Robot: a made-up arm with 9 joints. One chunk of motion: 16 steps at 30 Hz.
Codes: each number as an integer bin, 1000 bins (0 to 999) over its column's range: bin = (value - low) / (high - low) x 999, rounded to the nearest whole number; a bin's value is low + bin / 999 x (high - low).
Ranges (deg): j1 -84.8..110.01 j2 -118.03..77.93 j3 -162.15..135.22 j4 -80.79..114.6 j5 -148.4..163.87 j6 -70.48..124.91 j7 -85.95..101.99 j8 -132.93..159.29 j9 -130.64..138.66
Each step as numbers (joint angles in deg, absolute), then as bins.
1 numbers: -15.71 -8.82 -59.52 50.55 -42.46 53.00 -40.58 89.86 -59.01
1 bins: 354 557 345 672 339 631 241 762 266
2 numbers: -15.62 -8.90 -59.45 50.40 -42.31 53.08 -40.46 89.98 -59.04
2 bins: 355 556 345 671 339 632 242 762 266
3 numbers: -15.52 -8.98 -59.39 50.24 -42.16 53.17 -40.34 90.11 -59.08
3 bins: 355 556 345 670 340 632 242 762 265
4 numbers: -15.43 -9.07 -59.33 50.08 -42.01 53.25 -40.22 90.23 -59.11
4 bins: 356 555 345 669 340 633 243 763 265
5 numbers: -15.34 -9.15 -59.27 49.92 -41.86 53.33 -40.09 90.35 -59.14
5 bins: 356 555 346 668 341 633 244 763 265
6 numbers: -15.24 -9.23 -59.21 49.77 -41.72 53.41 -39.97 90.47 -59.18
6 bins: 357 555 346 668 341 633 244 764 265
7 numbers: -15.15 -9.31 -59.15 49.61 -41.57 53.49 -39.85 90.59 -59.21
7 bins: 357 554 346 667 342 634 245 764 265
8 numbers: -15.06 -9.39 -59.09 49.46 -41.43 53.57 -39.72 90.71 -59.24
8 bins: 358 554 346 666 342 634 246 765 265
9 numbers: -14.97 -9.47 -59.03 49.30 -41.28 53.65 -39.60 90.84 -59.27
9 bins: 358 553 346 665 343 635 246 765 265
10 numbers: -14.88 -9.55 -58.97 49.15 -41.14 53.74 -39.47 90.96 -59.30
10 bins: 359 553 347 664 343 635 247 765 265
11 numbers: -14.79 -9.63 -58.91 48.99 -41.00 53.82 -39.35 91.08 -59.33
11 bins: 359 553 347 664 344 636 248 766 265
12 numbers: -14.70 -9.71 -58.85 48.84 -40.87 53.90 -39.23 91.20 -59.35
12 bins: 359 552 347 663 344 636 248 766 264
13 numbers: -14.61 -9.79 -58.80 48.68 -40.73 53.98 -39.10 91.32 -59.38
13 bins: 360 552 347 662 344 636 249 767 264
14 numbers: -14.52 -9.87 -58.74 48.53 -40.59 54.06 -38.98 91.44 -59.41
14 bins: 360 551 347 661 345 637 250 767 264
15 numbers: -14.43 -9.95 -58.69 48.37 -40.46 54.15 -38.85 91.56 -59.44
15 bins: 361 551 348 660 345 637 250 767 264
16 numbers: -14.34 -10.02 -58.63 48.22 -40.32 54.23 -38.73 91.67 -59.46
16 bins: 361 551 348 660 346 638 251 768 264
